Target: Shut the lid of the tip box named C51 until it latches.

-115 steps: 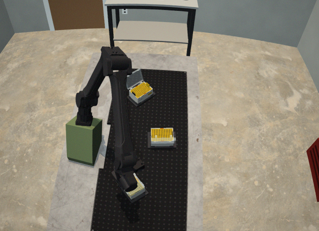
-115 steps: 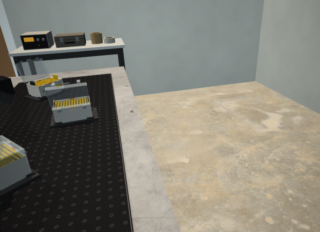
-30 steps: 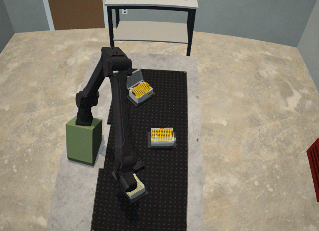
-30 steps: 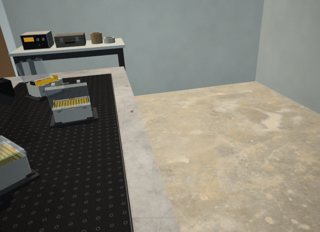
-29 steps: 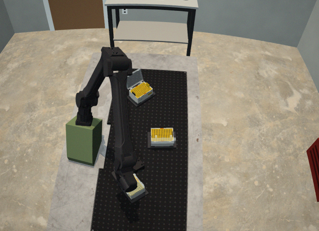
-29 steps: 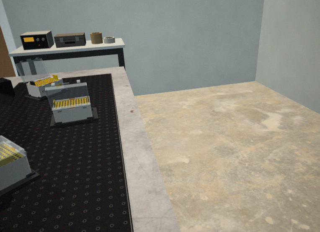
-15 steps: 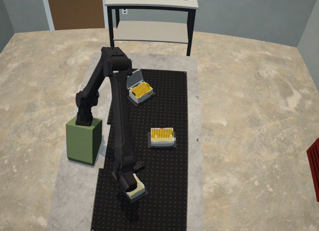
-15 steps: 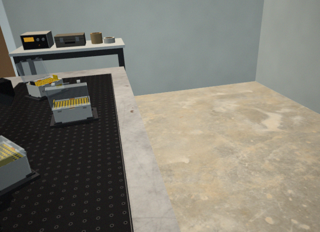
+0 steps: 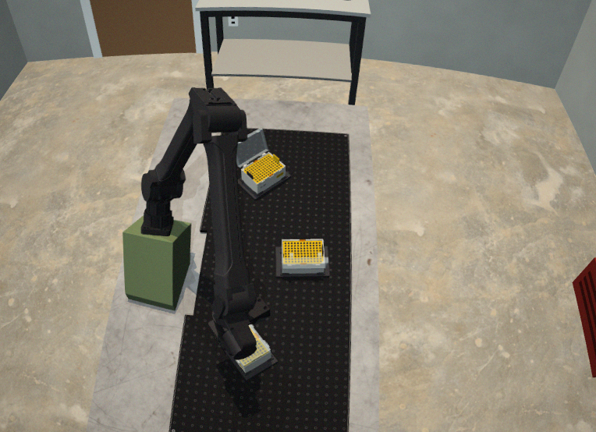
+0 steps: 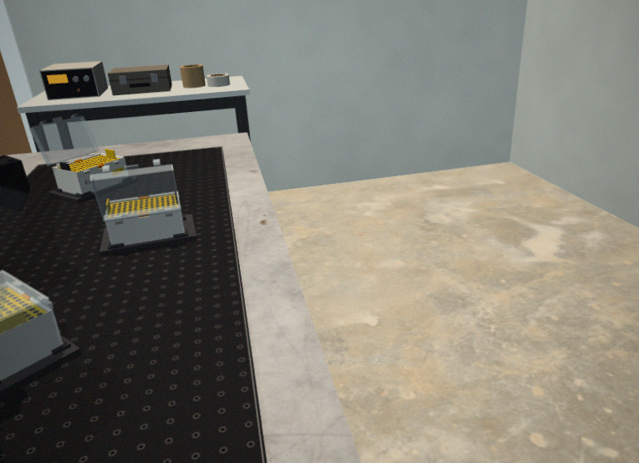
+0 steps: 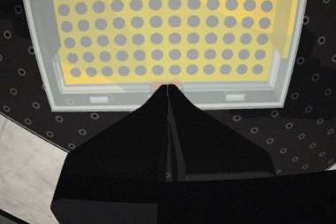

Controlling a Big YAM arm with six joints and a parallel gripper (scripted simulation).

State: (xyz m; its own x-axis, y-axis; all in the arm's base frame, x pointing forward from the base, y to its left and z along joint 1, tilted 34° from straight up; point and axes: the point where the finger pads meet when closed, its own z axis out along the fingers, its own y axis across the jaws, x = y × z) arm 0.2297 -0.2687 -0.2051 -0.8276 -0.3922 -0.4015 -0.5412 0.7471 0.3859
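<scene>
Now: hand 3 cm short of the yellow tip rack, 2 cm to the right of it and 2 cm above it. From my hand the other things lie so: tip box lid 24 cm to the left, 19 cm ahead, 2 cm above.
</scene>
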